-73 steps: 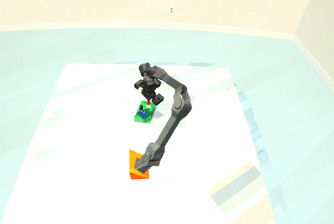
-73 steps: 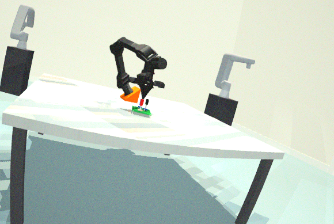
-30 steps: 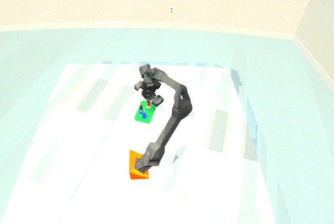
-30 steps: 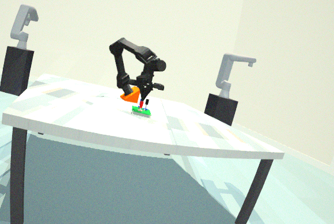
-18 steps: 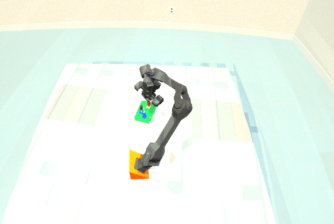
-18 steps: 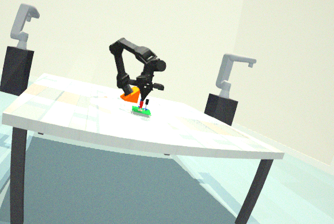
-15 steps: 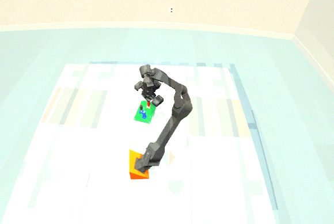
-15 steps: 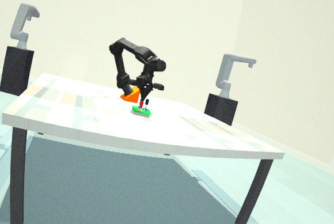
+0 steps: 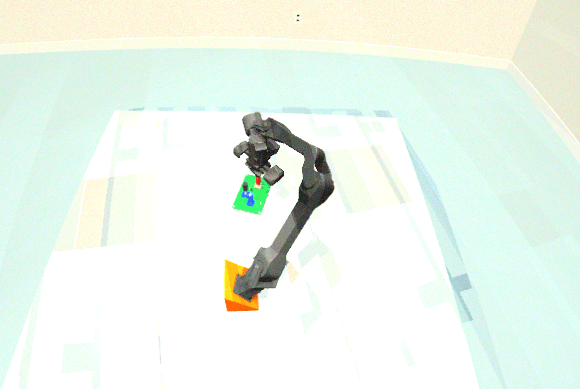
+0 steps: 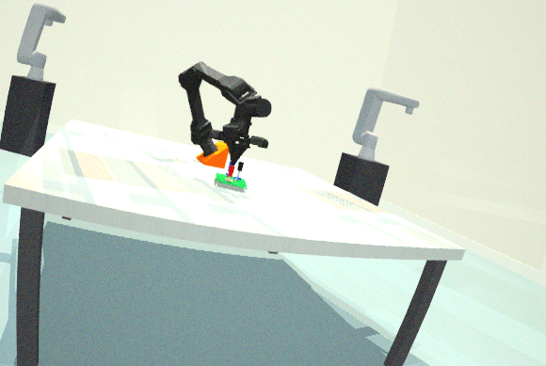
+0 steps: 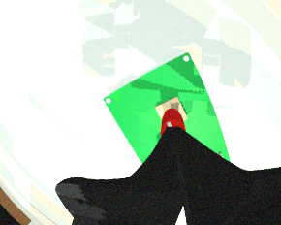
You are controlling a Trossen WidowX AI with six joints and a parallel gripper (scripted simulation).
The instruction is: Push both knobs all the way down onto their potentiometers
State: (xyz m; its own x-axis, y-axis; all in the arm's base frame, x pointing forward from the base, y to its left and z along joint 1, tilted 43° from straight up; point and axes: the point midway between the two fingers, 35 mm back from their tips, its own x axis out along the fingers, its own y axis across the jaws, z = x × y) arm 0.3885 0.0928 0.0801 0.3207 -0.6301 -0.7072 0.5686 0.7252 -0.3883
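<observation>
Right now the red knob is 10 mm below my gripper tip. The rest, counted from my gripper tip: blue knob: 80 mm behind, 10 mm to the left, 10 mm below.
</observation>
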